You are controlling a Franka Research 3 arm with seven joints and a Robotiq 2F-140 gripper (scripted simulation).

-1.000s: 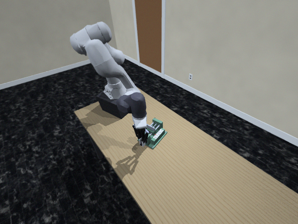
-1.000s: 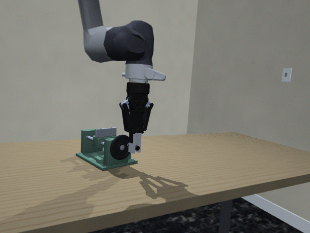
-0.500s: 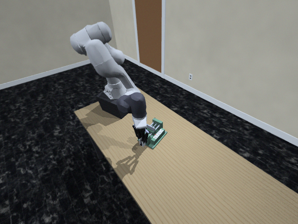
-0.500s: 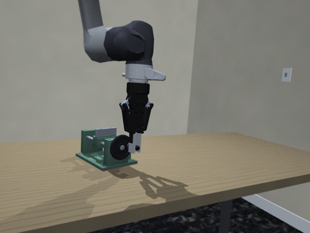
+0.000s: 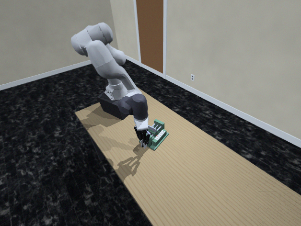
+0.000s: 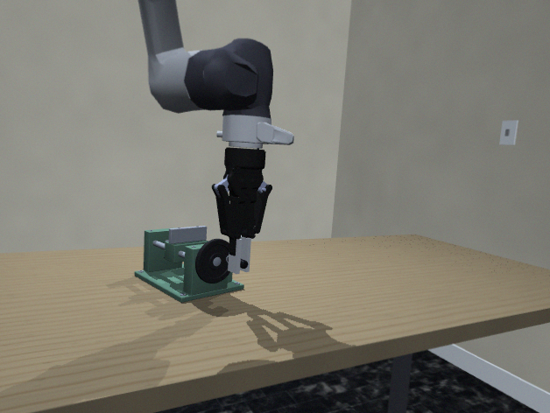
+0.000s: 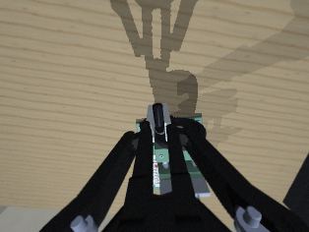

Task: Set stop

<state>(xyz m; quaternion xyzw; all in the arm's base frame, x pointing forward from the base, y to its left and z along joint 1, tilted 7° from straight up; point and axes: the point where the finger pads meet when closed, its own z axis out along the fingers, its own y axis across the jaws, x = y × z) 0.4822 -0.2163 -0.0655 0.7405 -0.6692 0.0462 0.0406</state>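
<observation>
My gripper is now 130 mm to the right of the stop block and 30 mm past it. Also, from my hand: black handwheel 20 mm to the left, 20 mm below, 10 mm behind.
</observation>
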